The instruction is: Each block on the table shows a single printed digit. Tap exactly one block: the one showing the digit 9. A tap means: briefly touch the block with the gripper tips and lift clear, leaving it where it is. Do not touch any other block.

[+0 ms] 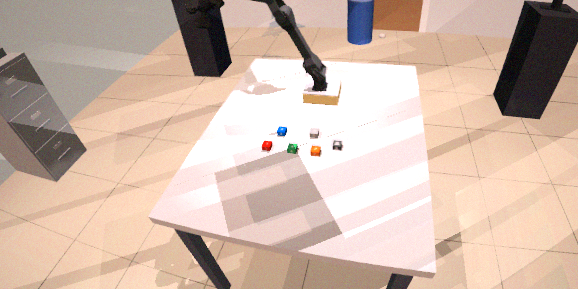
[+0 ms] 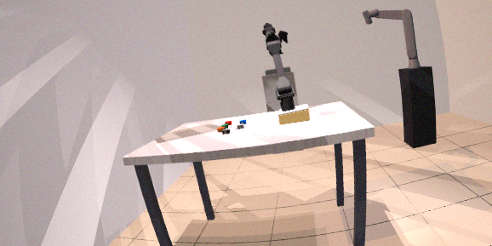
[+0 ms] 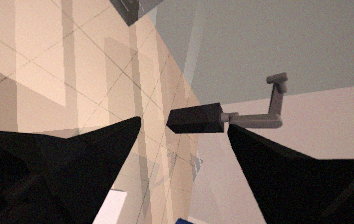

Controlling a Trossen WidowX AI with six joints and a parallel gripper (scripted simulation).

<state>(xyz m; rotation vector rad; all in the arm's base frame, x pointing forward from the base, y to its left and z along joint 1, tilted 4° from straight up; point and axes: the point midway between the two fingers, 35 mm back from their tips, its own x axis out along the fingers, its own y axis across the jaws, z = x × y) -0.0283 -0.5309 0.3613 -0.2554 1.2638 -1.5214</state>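
The black block is 680 mm to the left of my gripper tip, 400 mm below it and 330 mm ahead of it. Round my gripper tip: red block 420 mm to the left, 400 mm below, 380 mm ahead; then blue block 450 mm to the left, 400 mm below, 290 mm ahead; then green block 520 mm to the left, 400 mm below, 380 mm ahead.
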